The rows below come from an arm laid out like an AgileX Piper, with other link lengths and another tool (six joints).
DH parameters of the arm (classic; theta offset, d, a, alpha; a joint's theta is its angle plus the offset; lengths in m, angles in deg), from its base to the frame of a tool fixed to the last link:
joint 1: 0 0.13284 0 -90
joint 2: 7.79 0 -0.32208 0
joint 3: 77.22 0 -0.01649 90
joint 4: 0 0.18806 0 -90
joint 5: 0 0 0 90
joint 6: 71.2 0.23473 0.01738 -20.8
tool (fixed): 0 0.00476 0 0
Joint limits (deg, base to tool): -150..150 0..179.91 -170..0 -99.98..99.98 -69.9..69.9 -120..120
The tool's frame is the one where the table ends.
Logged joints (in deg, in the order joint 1, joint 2, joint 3, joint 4, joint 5, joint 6), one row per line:
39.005, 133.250, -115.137, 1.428, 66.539, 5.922
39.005, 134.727, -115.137, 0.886, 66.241, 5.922
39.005, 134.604, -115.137, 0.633, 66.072, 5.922
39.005, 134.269, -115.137, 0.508, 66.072, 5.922
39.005, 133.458, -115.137, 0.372, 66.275, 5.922
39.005, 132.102, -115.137, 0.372, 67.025, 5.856
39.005, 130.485, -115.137, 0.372, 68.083, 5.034
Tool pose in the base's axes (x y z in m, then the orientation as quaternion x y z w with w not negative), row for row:
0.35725, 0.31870, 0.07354, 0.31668, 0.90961, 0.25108, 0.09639
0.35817, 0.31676, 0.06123, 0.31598, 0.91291, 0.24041, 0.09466
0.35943, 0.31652, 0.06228, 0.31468, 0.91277, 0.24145, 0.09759
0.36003, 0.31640, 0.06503, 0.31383, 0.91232, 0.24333, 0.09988
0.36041, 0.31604, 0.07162, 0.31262, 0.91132, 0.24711, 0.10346
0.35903, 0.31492, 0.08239, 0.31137, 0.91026, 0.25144, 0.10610
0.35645, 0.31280, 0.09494, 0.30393, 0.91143, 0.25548, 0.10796
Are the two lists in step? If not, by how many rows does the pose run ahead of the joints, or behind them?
They are in step.
